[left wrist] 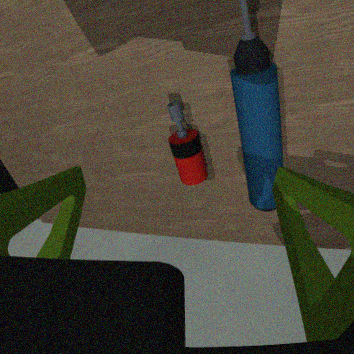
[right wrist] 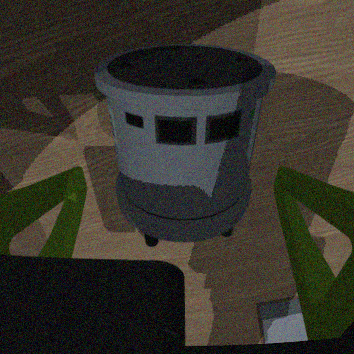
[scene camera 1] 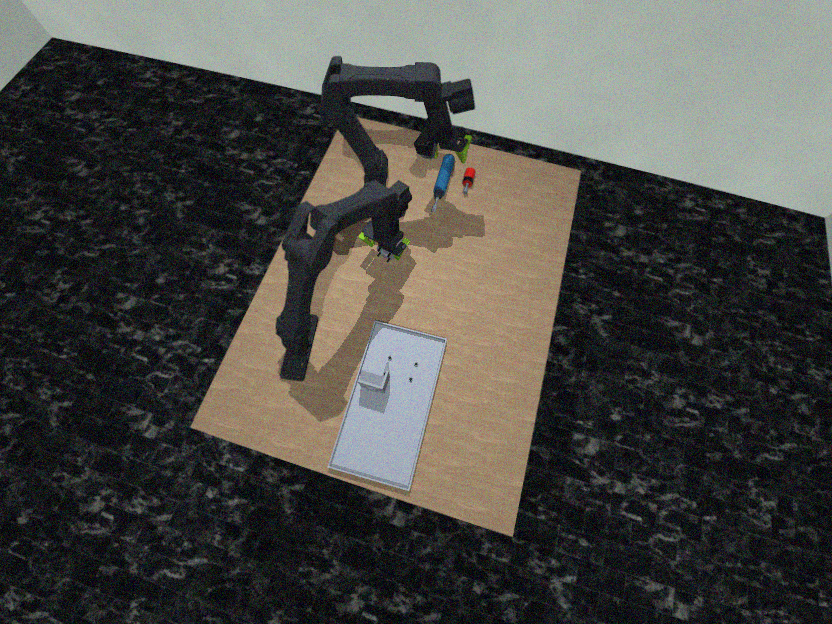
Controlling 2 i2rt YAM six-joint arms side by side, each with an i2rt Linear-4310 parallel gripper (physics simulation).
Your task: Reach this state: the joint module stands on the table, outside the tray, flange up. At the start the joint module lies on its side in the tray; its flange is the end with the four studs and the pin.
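Places are measured from the left arm's base along level axes (x back, y right, z up), in metres.
Pixels of known places: left gripper, fingertip midpoint: (left wrist: pixel 178 177) (scene camera 1: pixel 450 159); right gripper, fingertip midpoint: (right wrist: pixel 179 176) (scene camera 1: pixel 385 252); right arm's base, origin of the base link: (scene camera 1: pixel 300 346).
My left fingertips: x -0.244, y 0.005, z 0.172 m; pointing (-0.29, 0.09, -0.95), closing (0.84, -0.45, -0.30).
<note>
Ahead of a thing's pixels: the offset from my left fingertips to its top centre. "spot": to the spot under its first point. Level surfaces: height alone.
The grey joint module {dx +0.178, dy +0.230, dz -0.106 m} (scene camera 1: pixel 386 253) (right wrist: pixel 185 165) is on the wooden table {dz -0.172 m} (scene camera 1: pixel 497 295), outside the tray {dx +0.142, dy +0.699, dz -0.156 m} (scene camera 1: pixel 428 413) (right wrist: pixel 280 309). In the right wrist view its hollow, wide-rimmed end is at the top and dark studs of the flange end at the bottom, so the flange is not up. I cannot tell how far it is tilted; the pin is hidden. My right gripper (scene camera 1: pixel 385 243) (right wrist: pixel 179 176) is open, with its fingers apart on either side of the module. My left gripper (scene camera 1: pixel 450 151) (left wrist: pixel 178 177) is open and empty near the table's far edge.
A blue screwdriver {spot: dx +0.012, dy -0.053, dz -0.132 m} (scene camera 1: pixel 443 175) (left wrist: pixel 257 115) and a short red screwdriver {dx -0.074, dy -0.051, dz -0.138 m} (scene camera 1: pixel 469 176) (left wrist: pixel 190 160) lie by the left gripper. The tray holds a light block (scene camera 1: pixel 372 379) and small dark pieces {dx +0.076, dy +0.595, dz -0.163 m} (scene camera 1: pixel 416 364). Both arms reach in from the table's left side.
</note>
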